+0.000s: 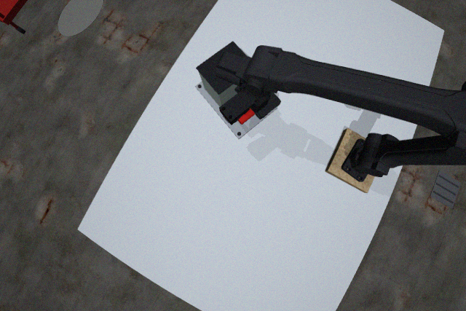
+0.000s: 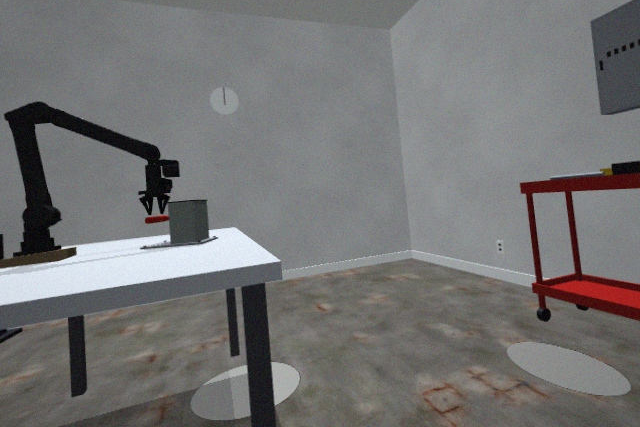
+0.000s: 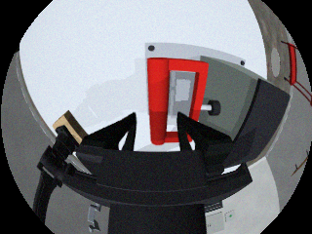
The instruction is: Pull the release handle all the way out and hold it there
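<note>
The release handle lies 5 cm ahead of my hand, 1 cm to the right of it and 3 cm below it. Also, from my hand: baseplate (9 cm ahead, 3 cm to the right, 13 cm below).
</note>
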